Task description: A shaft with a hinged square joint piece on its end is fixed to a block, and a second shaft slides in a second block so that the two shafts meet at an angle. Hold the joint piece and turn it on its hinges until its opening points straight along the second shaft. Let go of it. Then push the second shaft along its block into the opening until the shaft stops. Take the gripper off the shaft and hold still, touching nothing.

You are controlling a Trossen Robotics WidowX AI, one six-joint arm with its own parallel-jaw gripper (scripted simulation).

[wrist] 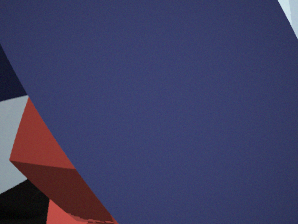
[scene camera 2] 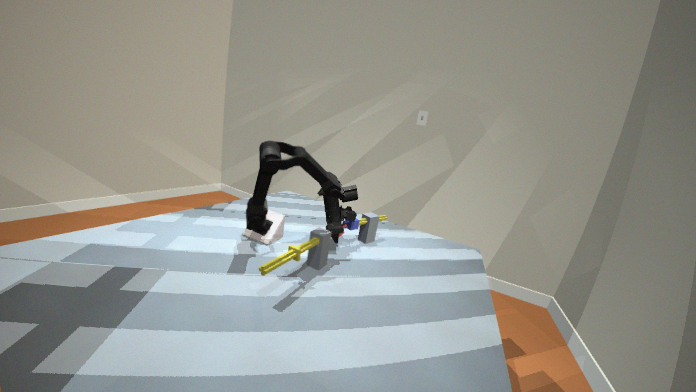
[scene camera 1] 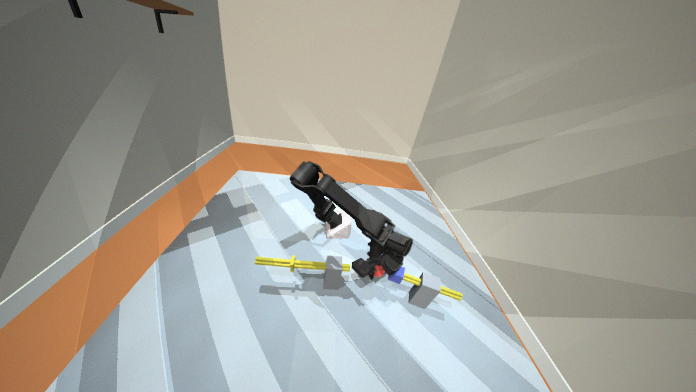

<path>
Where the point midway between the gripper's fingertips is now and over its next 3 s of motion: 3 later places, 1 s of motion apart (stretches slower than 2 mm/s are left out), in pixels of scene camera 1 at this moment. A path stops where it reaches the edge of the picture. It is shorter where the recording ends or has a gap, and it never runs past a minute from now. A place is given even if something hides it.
My gripper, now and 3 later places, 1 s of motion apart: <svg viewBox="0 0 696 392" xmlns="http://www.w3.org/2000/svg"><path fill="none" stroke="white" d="M375 276L370 270L365 271L370 268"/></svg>
</path>
